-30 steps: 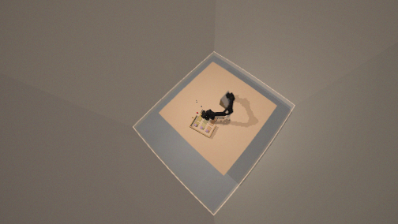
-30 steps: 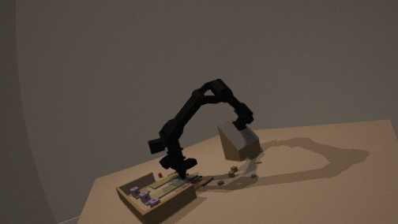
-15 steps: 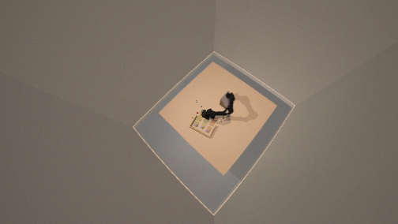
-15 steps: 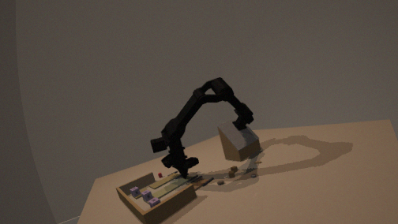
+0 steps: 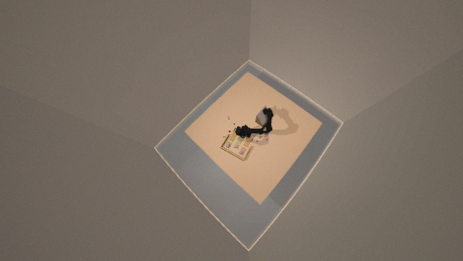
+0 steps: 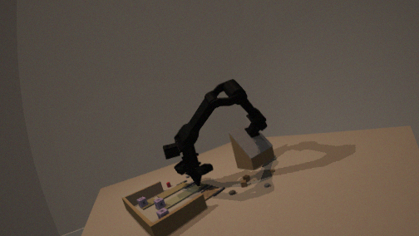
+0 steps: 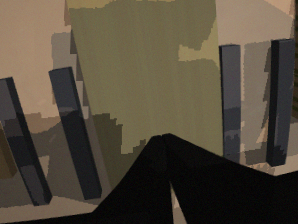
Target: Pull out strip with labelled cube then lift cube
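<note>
Now: the pale olive strip 90 mm ahead of my gripper tip and 20 mm to the left of it.
</note>
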